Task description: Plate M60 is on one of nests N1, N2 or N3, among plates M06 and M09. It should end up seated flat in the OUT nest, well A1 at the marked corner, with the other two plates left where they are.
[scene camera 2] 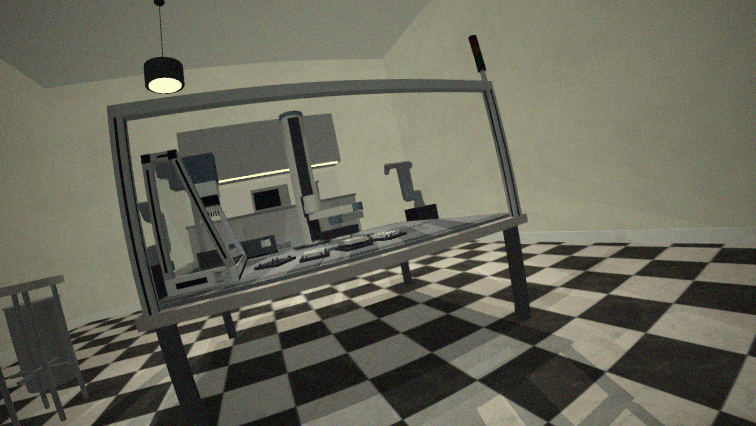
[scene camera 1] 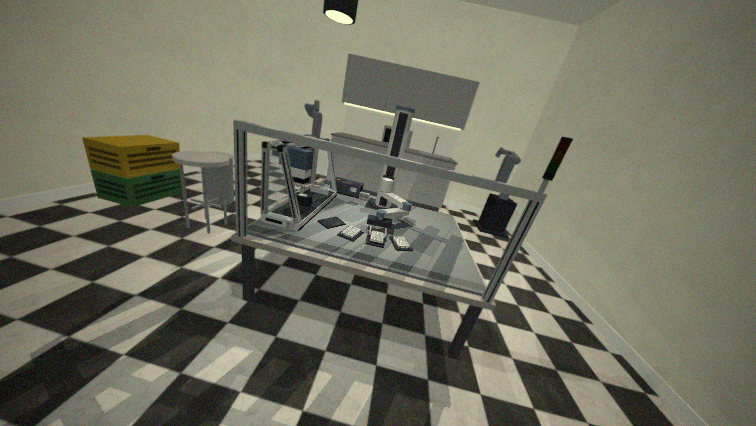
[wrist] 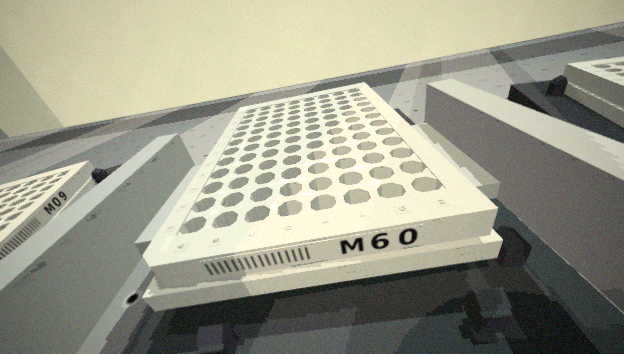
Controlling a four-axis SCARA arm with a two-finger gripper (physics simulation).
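White plate M60 lies flat on the middle one of the three dark nests that hold plates. Its label faces the wrist camera, with well A1 near the lower left corner in that view. My gripper is open, its fingers low on either side of M60; a pad hides part of each gap. Plate M09 is beyond the left finger. Another white plate, its label unseen, is beyond the right finger. The dark OUT nest stands bare at the left of the row.
A slanted frame stands on the table's left part. The guard frame's top rail crosses above the table. The arm's column rises behind the nests. A dark box stands at the back left.
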